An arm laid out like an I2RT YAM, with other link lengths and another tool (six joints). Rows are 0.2 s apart.
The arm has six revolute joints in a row. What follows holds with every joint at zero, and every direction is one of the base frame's.
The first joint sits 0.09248 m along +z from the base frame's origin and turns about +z.
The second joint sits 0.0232 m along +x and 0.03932 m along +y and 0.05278 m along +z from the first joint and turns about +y.
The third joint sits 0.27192 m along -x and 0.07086 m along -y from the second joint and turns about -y.
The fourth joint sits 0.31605 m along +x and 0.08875 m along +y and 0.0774 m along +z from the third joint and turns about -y.
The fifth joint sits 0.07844 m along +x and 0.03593 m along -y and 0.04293 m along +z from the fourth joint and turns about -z.
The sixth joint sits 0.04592 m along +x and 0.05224 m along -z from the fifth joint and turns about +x.
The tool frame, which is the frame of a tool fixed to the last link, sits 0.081 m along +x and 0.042 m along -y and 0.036 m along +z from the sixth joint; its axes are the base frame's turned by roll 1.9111, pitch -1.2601 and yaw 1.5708 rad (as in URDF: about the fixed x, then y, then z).
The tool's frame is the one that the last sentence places.
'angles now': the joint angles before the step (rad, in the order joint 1, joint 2, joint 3, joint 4, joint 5, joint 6). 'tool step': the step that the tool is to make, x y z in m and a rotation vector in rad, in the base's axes. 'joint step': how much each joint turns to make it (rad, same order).
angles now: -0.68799 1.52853 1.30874 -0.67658 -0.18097 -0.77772
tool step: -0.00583 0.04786 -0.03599 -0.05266 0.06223 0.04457
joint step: 0.09530 -0.10144 -0.19181 0.07069 0.09376 -0.00916
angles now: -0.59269 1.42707 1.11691 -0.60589 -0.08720 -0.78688
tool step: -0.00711 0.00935 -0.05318 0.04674 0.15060 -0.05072
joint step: 0.03739 0.05822 -0.04141 -0.05009 0.08376 0.05033
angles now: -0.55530 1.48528 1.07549 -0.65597 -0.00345 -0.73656
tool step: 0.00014 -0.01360 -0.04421 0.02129 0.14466 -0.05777
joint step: -0.00057 0.13448 0.04515 -0.04582 0.07691 0.02715
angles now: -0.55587 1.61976 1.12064 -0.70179 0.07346 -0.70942
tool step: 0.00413 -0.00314 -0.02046 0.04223 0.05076 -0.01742
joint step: 0.00057 0.07551 0.03944 -0.03078 -0.00266 0.02003
